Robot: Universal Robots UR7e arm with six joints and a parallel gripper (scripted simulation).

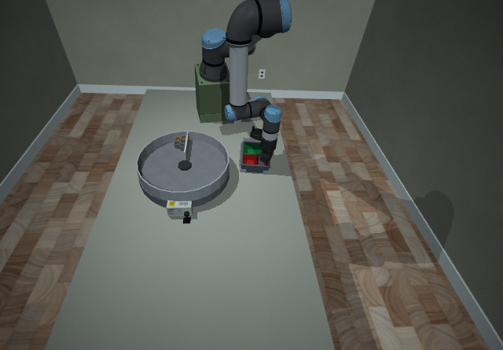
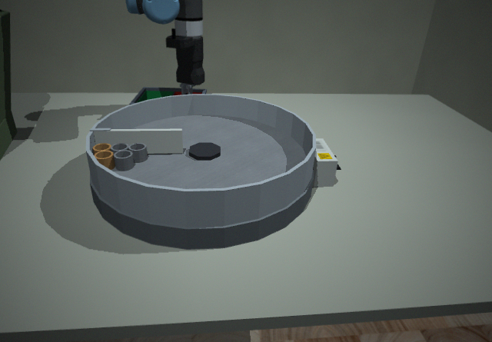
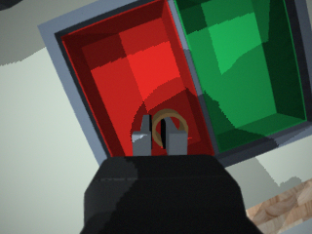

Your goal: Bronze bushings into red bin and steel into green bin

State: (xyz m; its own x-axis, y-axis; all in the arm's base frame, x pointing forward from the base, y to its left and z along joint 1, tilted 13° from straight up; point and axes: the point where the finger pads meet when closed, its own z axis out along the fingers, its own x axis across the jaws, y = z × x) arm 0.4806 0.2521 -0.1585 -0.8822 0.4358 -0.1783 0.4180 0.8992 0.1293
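The bin is 5 cm behind my hand and 3 cm to the right of it. Round my hand: turntable 5 cm ahead, 38 cm to the right, 2 cm above.
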